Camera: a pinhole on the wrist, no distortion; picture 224 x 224 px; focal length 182.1 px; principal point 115.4 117.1 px. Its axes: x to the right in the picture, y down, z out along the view. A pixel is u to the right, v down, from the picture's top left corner.
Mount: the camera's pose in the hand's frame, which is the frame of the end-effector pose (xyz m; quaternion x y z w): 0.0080 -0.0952 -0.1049 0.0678 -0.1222 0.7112 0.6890
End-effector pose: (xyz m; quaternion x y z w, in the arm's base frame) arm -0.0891 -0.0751 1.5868 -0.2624 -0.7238 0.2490 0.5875
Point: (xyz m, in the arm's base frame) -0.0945 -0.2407 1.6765
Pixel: 36 186
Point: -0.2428 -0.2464 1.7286
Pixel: 66 102
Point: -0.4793 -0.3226 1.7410
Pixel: 83 104
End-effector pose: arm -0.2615 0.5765 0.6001 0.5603 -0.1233 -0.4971 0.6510
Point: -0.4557 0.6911 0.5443
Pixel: outside the picture
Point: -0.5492 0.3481 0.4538
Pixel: 98 64
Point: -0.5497 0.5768 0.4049
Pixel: 29 149
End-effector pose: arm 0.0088 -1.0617 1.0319 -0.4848 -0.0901 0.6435 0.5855
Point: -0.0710 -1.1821 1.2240
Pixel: outside the picture
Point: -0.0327 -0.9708 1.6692
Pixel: 59 189
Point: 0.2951 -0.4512 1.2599
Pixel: outside the picture
